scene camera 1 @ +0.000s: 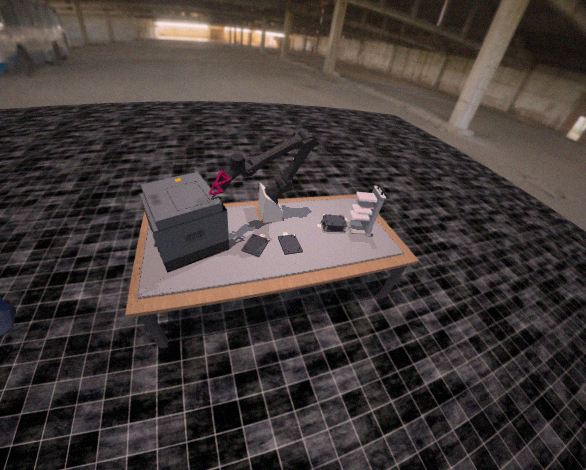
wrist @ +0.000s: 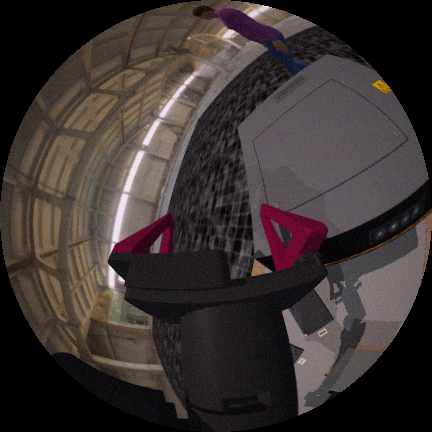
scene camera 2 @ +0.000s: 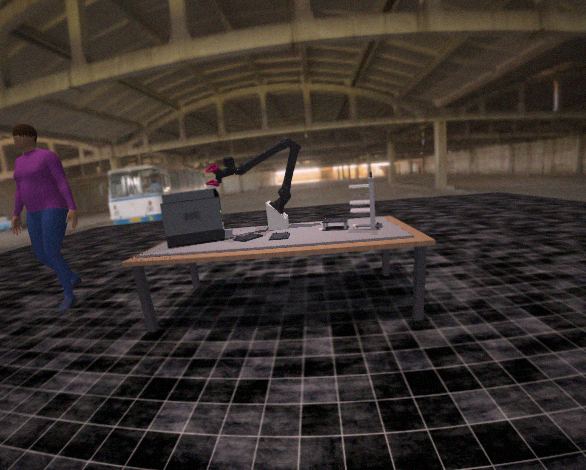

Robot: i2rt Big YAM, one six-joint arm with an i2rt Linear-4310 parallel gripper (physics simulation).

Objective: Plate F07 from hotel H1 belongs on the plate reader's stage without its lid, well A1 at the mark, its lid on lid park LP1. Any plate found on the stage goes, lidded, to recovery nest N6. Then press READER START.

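Where they show: gripper, fingertip midpoint: [scene camera 1: 212, 189] [wrist: 216, 212] [scene camera 2: 205, 178]; arm's base, origin of the base link: [scene camera 1: 270, 196] [scene camera 2: 276, 208].
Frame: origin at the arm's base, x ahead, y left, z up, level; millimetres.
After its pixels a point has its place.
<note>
The plate reader [scene camera 1: 192, 237] @[y -463, x 455, z 41 mm] [scene camera 2: 192, 217] @[y -446, x 447, z 36 mm] [wrist: 325, 120] @[y -504, x 282, z 205 mm] is a big dark grey box at the table's left end. Its stage does not show. A black strip with several round buttons [wrist: 400, 222] runs along its top edge in the wrist view; the labels are unreadable. My gripper [scene camera 1: 218, 183] @[y -348, x 372, z 280 mm] [scene camera 2: 209, 176] @[y -348, x 372, z 280 mm] [wrist: 216, 212] @[y -348, x 372, z 280 mm] is open and empty, its crimson fingers raised beside and above the reader's rear right corner. A hotel [scene camera 1: 378, 212] @[y 709, x 250, z 58 mm] [scene camera 2: 371, 207] @[y 694, x 248, z -5 mm] with pale shelf-like layers stands at the right end; I cannot make out its name or plate F07. LP1 and N6 cannot be told by label.
Two flat dark pads [scene camera 1: 255, 245] @[y -120, x 346, z -136 mm] [scene camera 1: 290, 244] @[y 103, x 342, z -137 mm] lie mid-table; one pad [wrist: 312, 311] @[y -128, x 323, z -136 mm] shows beside a small label in the wrist view. A dark raised nest [scene camera 1: 334, 223] [scene camera 2: 334, 224] stands left of the hotel. The arm's pale wedge base [scene camera 1: 270, 207] @[y -8, x 93, z -27 mm] [scene camera 2: 276, 217] @[y 21, x 88, z -56 mm] stands at the rear edge.
</note>
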